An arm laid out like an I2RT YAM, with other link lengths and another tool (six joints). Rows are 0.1 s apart.
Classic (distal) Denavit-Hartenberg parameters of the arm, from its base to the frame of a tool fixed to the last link. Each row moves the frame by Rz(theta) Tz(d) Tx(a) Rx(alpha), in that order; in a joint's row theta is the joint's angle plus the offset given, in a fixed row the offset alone. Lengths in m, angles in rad.
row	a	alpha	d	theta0
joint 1	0.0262	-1.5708	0.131	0
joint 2	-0.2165	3.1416	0	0
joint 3	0.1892	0	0	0.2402
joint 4	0.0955	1.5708	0.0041	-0.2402
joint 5	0	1.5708	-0.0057	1.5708
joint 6	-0.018	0.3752	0.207	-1.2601
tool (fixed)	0	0	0.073	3.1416
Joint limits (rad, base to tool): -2.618..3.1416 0..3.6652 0..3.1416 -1.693..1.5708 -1.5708..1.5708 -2.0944..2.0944
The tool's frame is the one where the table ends.
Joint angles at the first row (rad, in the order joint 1, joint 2, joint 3, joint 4, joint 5, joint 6):
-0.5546, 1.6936, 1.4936, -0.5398, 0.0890, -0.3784
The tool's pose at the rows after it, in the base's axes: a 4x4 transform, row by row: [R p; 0 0 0 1], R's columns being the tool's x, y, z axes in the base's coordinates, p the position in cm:
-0.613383 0.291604 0.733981 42.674; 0.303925 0.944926 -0.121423 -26.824; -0.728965 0.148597 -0.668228 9.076; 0 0 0 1
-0.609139 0.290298 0.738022 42.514; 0.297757 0.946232 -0.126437 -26.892; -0.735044 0.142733 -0.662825 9.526; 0 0 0 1
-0.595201 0.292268 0.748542 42.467; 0.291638 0.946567 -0.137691 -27.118; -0.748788 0.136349 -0.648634 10.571; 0 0 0 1
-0.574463 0.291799 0.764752 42.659; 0.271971 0.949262 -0.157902 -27.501; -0.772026 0.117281 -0.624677 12.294; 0 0 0 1
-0.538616 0.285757 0.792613 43.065; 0.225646 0.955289 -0.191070 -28.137; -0.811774 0.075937 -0.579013 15.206; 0 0 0 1
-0.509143 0.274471 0.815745 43.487; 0.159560 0.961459 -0.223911 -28.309; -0.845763 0.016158 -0.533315 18.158; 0 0 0 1
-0.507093 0.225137 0.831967 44.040; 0.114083 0.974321 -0.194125 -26.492; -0.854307 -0.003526 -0.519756 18.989; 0 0 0 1
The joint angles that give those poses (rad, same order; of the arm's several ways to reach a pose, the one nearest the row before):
-0.5568, 1.6883, 1.4865, -0.5441, 0.0855, -0.3772
-0.5593, 1.6726, 1.4794, -0.5430, 0.0858, -0.3819
-0.5627, 1.6529, 1.4835, -0.5461, 0.0874, -0.3819
-0.5618, 1.6295, 1.4951, -0.5434, 0.0968, -0.3870
-0.5591, 1.5907, 1.5018, -0.5178, 0.1120, -0.4059
-0.5400, 1.5461, 1.4961, -0.4821, 0.1428, -0.4372
-0.5082, 1.5043, 1.4637, -0.4677, 0.1336, -0.4597

